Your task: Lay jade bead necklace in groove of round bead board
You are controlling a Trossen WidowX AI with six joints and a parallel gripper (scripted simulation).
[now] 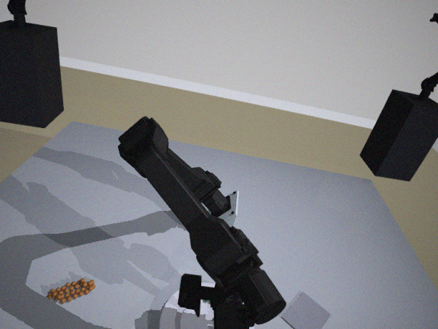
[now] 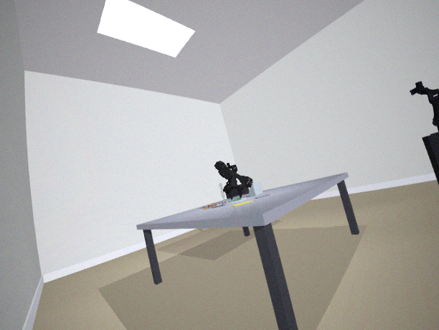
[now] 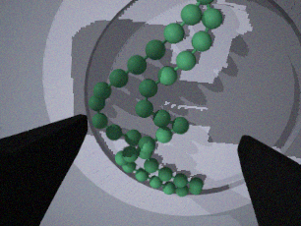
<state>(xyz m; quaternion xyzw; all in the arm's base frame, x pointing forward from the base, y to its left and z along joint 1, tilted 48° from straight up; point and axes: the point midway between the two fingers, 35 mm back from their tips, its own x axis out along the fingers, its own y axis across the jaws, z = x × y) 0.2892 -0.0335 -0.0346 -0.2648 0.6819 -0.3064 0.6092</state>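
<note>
The round bead board lies 1 cm ahead of my gripper tip, 2 cm to the right of it and 1 cm below it. Also, from my gripper tip: yellow strip (21 cm ahead, 20 cm to the left, 2 cm below); flat grey square (4 cm behind, 21 cm to the left, 2 cm below).
</note>
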